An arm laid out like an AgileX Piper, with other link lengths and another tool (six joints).
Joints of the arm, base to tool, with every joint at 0 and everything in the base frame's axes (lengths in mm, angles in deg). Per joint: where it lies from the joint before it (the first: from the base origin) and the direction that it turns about. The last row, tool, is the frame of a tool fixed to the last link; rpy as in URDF.
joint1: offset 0 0 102.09 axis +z
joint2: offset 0 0 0 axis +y
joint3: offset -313.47 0 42.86 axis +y
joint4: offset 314.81 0 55.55 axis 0.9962 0 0.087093
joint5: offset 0 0 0 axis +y
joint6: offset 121.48 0 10.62 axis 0.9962 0 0.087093
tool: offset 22.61 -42 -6.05 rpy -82.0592 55.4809 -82.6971
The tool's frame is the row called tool.
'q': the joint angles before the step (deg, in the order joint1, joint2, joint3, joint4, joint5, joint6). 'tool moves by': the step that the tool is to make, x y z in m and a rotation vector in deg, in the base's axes. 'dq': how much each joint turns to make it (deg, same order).
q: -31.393, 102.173, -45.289, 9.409, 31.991, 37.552
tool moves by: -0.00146, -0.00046, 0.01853, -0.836, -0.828, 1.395
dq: 0.000, -3.322, -0.001, -0.755, 2.260, -0.594
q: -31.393, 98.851, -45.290, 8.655, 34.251, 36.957
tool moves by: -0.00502, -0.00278, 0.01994, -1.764, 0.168, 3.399
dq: -0.001, -3.537, 0.000, -2.457, 2.887, -1.370
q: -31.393, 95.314, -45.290, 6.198, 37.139, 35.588
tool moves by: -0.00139, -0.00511, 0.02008, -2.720, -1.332, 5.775
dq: 0.000, -3.641, -0.001, -1.309, 1.379, -4.851
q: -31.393, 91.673, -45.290, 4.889, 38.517, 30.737
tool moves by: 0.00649, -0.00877, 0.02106, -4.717, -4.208, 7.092
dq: 0.000, -3.704, -0.001, -0.090, -1.981, -7.360
